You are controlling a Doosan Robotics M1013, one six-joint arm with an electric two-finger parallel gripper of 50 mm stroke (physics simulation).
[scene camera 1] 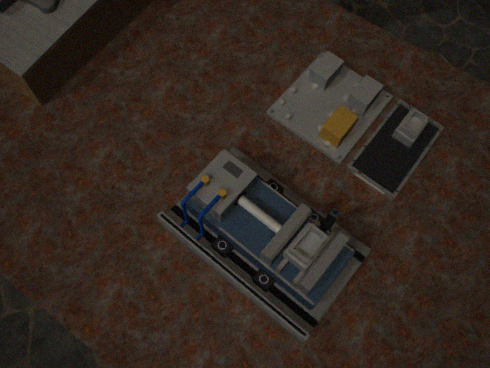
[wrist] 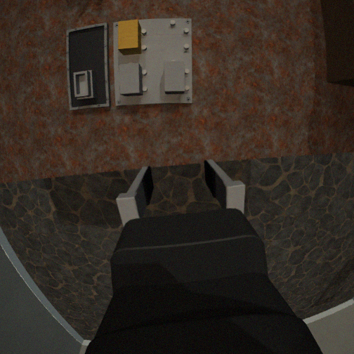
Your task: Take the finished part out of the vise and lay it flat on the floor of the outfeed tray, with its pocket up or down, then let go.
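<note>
The finished part (scene camera 1: pixel 307 245), a pale block with its rectangular pocket up, sits between the grey jaws of the blue-bodied vise (scene camera 1: pixel 250 234); whether the jaws touch it is hard to tell. The vise does not show in the wrist view. The outfeed tray (scene camera 1: pixel 385 156) (wrist: pixel 88 47) has a dark floor and a thin grey rim. Another pale pocketed part (scene camera 1: pixel 412 126) (wrist: pixel 83 85) lies in one end of it, pocket up. My gripper (wrist: pixel 178 173) is open and empty, high up and away from both vise and tray; it does not show in the scene view.
A light plate (scene camera 1: pixel 300 102) (wrist: pixel 162 42) with pegs lies beside the tray, bearing a yellow block (scene camera 1: pixel 339 125) (wrist: pixel 129 35) and two grey blocks (scene camera 1: pixel 327 69) (wrist: pixel 174 76). Blue hoses (scene camera 1: pixel 201 215) rise at the vise's side. A large brown-sided box (scene camera 1: pixel 85 55) (wrist: pixel 341 45) stands apart from them.
</note>
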